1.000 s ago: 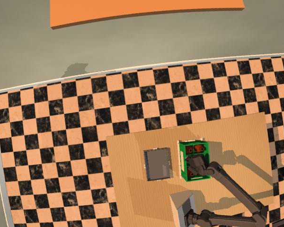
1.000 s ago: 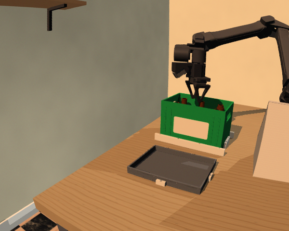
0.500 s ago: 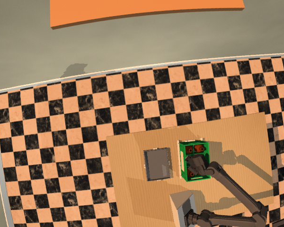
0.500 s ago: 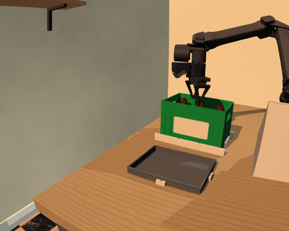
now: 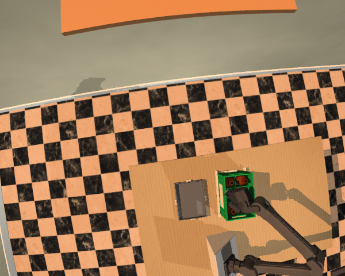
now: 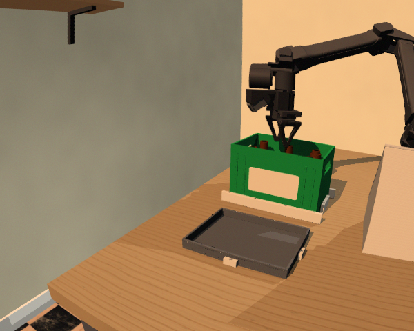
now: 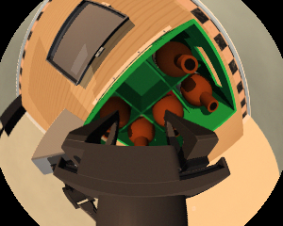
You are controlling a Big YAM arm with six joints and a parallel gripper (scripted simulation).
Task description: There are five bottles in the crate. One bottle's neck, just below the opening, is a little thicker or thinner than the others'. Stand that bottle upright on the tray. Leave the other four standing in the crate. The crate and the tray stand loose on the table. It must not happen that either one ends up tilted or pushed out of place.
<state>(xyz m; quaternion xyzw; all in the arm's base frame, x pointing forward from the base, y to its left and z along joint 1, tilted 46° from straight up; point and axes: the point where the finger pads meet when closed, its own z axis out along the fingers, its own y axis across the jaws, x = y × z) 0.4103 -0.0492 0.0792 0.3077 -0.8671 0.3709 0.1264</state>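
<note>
Now: hand 1 cm past the green crate, 4 cm to the left of it and 11 cm above it. Also, from my hand: dark grey tray 24 cm to the left, 18 cm below.
</note>
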